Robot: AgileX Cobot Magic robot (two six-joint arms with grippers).
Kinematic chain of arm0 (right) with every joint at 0, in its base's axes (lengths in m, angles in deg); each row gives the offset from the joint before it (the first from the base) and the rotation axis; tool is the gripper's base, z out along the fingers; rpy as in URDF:
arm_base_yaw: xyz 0 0 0.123 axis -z
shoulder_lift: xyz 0 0 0 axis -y
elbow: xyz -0.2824 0 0.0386 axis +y
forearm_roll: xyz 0.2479 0 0.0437 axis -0.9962 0 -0.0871
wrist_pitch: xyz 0 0 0 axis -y
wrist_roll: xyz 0.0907 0 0.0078 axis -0.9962 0 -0.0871
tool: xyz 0 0 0 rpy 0 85 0
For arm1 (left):
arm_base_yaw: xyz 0 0 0.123 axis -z
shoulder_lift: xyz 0 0 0 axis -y
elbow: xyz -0.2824 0 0.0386 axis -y
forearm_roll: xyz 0.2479 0 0.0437 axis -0.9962 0 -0.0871
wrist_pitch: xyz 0 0 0 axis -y
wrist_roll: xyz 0.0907 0 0.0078 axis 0.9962 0 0.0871
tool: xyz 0 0 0 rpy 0 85 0
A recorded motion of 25 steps. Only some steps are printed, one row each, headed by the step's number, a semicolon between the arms.
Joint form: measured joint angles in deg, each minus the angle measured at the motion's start. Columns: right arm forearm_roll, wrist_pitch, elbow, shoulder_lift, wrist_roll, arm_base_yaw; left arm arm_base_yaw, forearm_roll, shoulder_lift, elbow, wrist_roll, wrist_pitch.
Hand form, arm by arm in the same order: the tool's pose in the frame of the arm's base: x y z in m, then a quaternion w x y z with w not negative. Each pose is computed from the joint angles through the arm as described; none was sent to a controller.
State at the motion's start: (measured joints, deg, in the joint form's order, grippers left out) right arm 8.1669 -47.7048 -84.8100 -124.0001 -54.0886 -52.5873; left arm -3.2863 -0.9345 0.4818 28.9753 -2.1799 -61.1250
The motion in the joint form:
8: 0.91 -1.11 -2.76 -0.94 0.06 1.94; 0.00 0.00 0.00 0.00 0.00 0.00
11: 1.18 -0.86 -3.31 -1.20 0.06 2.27; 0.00 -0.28 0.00 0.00 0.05 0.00
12: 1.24 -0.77 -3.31 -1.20 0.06 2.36; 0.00 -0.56 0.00 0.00 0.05 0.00
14: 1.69 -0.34 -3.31 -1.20 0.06 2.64; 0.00 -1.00 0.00 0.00 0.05 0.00
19: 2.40 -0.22 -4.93 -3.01 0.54 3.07; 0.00 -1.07 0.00 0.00 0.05 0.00
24: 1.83 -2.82 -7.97 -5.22 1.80 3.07; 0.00 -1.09 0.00 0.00 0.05 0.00
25: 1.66 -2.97 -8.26 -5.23 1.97 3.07; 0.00 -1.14 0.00 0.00 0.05 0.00
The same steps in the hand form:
8: 0.2818 0.3266 0.1274 0.09699 -0.01803 0.99488 0.02190; -0.0071 0.0009 0.2782 0.52485 -0.04098 0.85011 0.01321
11: 0.2854 0.3266 0.1278 0.10142 -0.01657 0.99441 0.02414; -0.0072 0.0013 0.2782 0.52480 -0.04073 0.85010 0.01588
12: 0.2861 0.3262 0.1279 0.10221 -0.01615 0.99433 0.02444; -0.0072 0.0017 0.2782 0.52476 -0.04084 0.85007 0.01832
14: 0.2885 0.3251 0.1280 0.10686 -0.01635 0.99382 0.02530; -0.0072 0.0023 0.2782 0.52470 -0.04103 0.85001 0.02216
19: 0.2954 0.3270 0.1212 0.11039 -0.02071 0.99345 0.02097; -0.0072 0.0024 0.2782 0.52468 -0.04106 0.85000 0.02277
24: 0.2995 0.3321 0.1160 0.09910 -0.02650 0.99468 0.00939; -0.0072 0.0024 0.2782 0.52468 -0.04107 0.85000 0.02294
25: 0.2998 0.3328 0.1171 0.09905 -0.02685 0.99466 0.01077; -0.0072 0.0025 0.2782 0.52467 -0.04109 0.84999 0.02338

